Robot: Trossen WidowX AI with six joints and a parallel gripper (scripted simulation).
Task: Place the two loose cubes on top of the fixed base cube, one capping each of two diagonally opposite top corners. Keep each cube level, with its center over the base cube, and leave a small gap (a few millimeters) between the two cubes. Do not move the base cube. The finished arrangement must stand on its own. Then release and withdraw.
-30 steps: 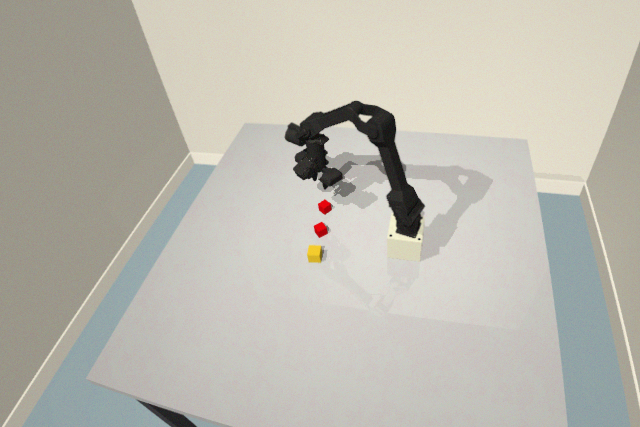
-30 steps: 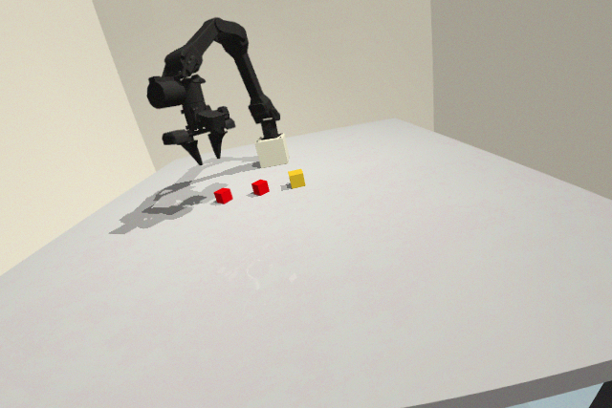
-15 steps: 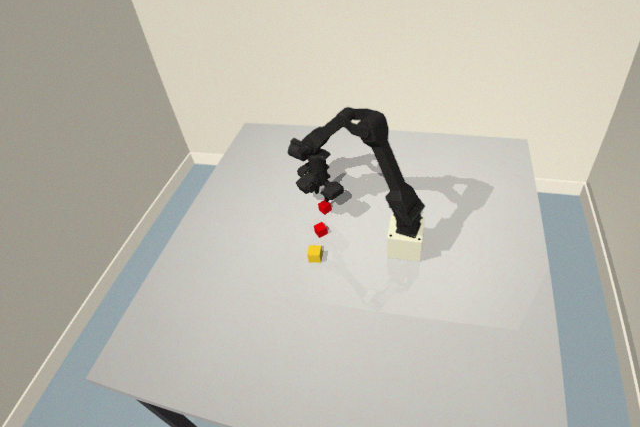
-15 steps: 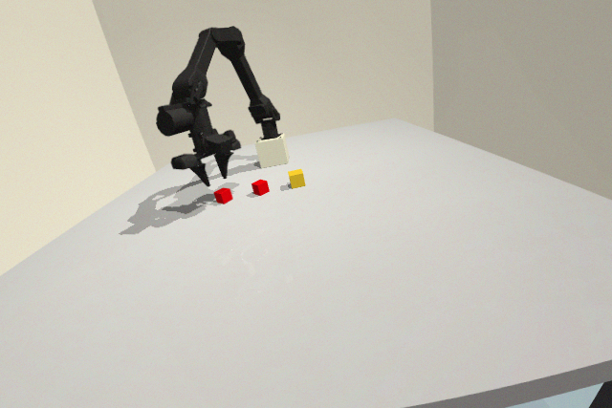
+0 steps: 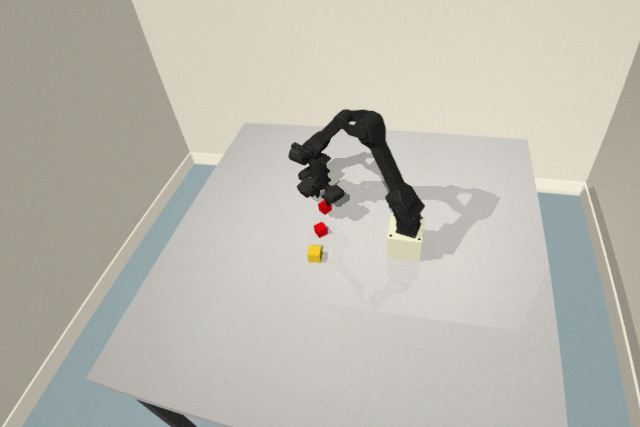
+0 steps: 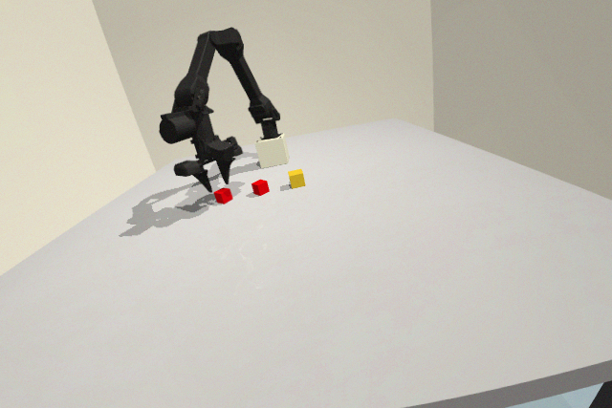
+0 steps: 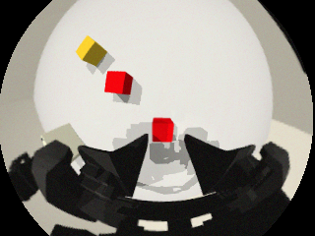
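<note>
Now: gripper tip 7 cm past the yellow base cube, 21 cm to the right of it and 2 cm above it.
</note>
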